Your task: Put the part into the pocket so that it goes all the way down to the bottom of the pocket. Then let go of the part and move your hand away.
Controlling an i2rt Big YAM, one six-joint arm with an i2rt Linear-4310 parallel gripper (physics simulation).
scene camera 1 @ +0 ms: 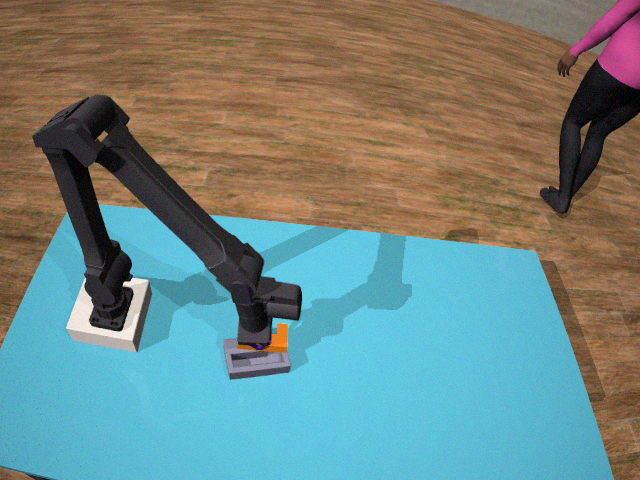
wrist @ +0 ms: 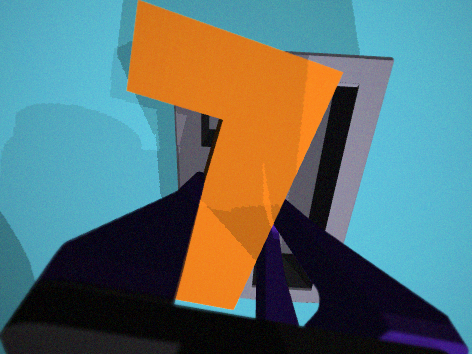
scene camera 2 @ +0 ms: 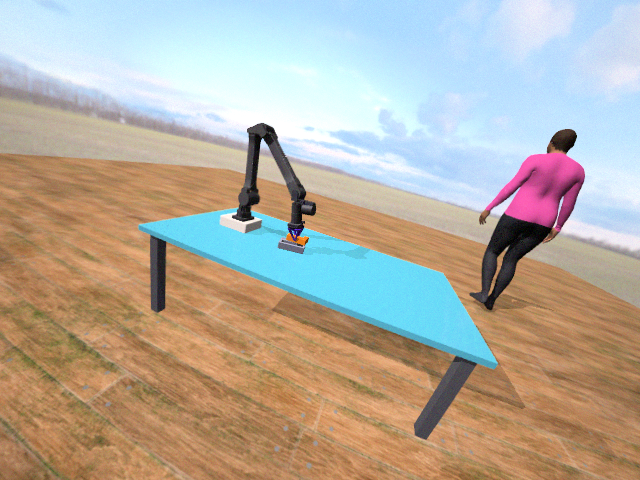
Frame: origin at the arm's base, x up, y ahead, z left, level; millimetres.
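Seen in the pictures: gripper, fingertip midpoint: (scene camera 1: pixel 260 343) (wrist: pixel 233 192) (scene camera 2: pixel 295 239); arm's base, origin of the base link: (scene camera 1: pixel 112 308) (scene camera 2: pixel 243 218).
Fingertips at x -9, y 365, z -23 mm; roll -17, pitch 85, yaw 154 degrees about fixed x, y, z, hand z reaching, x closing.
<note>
Pixels of each thing's middle, then the offset from my fingertips to it. Level surfaces: height alone.
- orange L-shaped part, body centre: (wrist: pixel 202 180) (scene camera 1: pixel 262 336) (scene camera 2: pixel 297 238) dx +6, dy +4, dz +15 mm
- grey block with the pocket, body centre: (wrist: pixel 263 186) (scene camera 1: pixel 256 356) (scene camera 2: pixel 292 245) dx -30, dy -6, dz -19 mm
- blue table, its level: dx -48 mm
The orange L-shaped part (scene camera 1: pixel 281 341) (scene camera 2: pixel 303 240) (wrist: pixel 260 100) is held flat by my gripper (scene camera 1: pixel 258 346) (scene camera 2: pixel 295 237) (wrist: pixel 233 192), which is shut on its long arm. The grey block with the pocket (scene camera 1: pixel 258 370) (scene camera 2: pixel 290 248) (wrist: pixel 369 100) stands on the table below. The part is above the block, not in the pocket. In scene camera 1 it lies over the block's back side, and the pocket's front stretch shows uncovered. In the wrist view the part is turned relative to the block, its short arm overhangs the block's left edge, and part of the pocket is hidden beneath it.
The arm's white base block (scene camera 1: pixel 103 338) (scene camera 2: pixel 240 223) stands at the left of the blue table (scene camera 1: pixel 413 361) (scene camera 2: pixel 361 289). A person in a pink top (scene camera 1: pixel 622 51) (scene camera 2: pixel 545 186) stands on the floor beyond the table, apart from it.
</note>
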